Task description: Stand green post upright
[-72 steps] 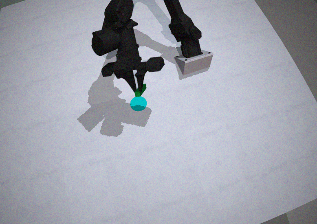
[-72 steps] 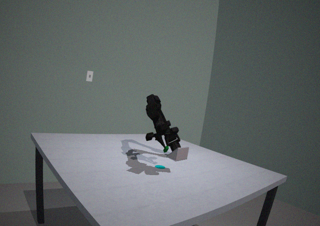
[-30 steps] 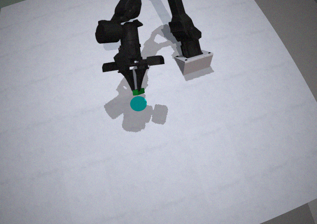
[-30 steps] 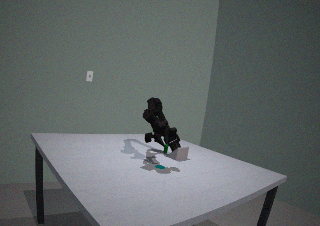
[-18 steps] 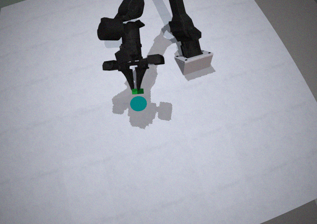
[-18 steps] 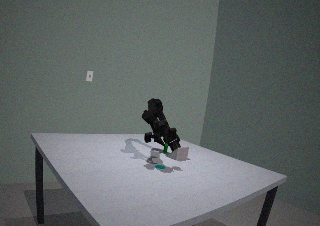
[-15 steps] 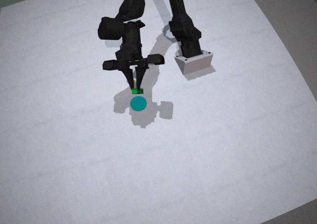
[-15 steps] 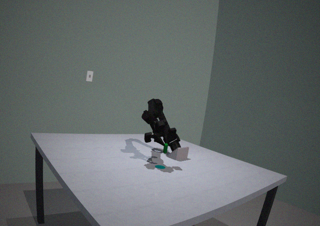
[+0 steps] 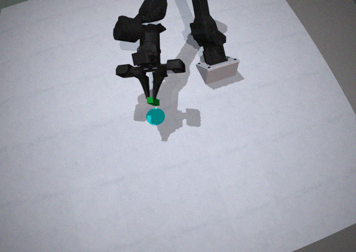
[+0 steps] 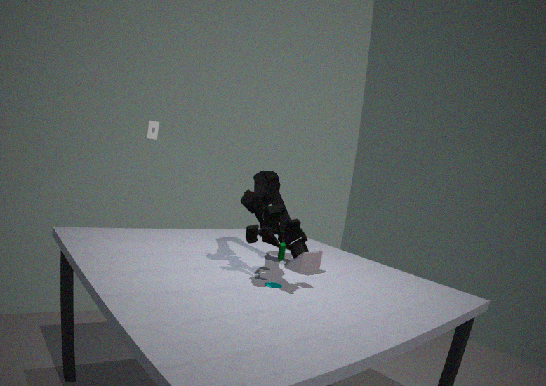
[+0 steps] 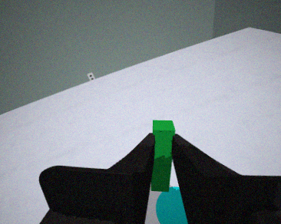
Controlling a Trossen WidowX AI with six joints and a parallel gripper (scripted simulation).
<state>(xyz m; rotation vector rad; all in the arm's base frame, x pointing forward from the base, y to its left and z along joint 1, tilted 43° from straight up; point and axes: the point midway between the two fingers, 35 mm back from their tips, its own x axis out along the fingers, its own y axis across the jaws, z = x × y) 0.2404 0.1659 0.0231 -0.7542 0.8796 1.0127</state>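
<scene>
Now: gripper tip 150 mm above the cyan circle, 20 mm to the left of it and 10 mm past it. The rest, counted from my gripper tip: green post (20 mm below, 10 mm behind).
</scene>
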